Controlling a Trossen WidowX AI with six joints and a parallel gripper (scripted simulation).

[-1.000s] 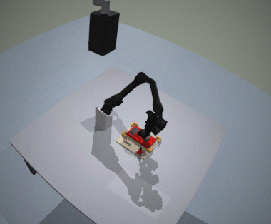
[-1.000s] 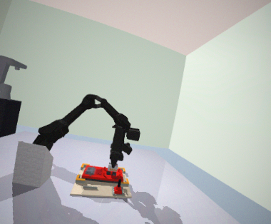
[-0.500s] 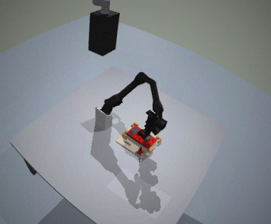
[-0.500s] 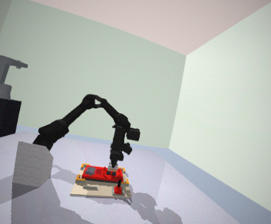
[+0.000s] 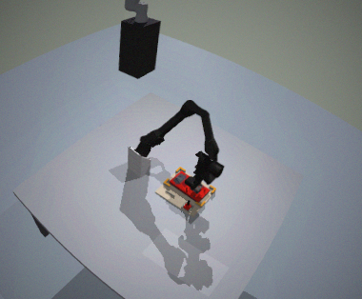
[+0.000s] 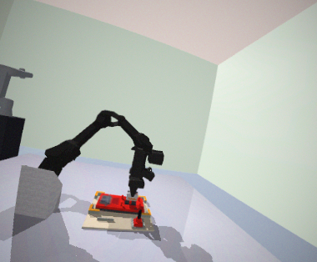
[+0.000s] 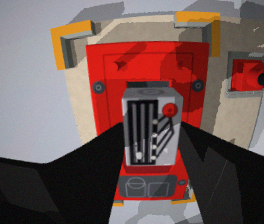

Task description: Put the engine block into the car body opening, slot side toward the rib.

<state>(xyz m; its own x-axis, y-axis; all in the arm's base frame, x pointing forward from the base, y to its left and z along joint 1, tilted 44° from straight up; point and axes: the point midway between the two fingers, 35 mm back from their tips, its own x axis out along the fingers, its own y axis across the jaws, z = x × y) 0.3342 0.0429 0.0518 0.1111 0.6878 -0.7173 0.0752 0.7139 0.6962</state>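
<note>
The engine block is 10 mm below my gripper tip.
</note>
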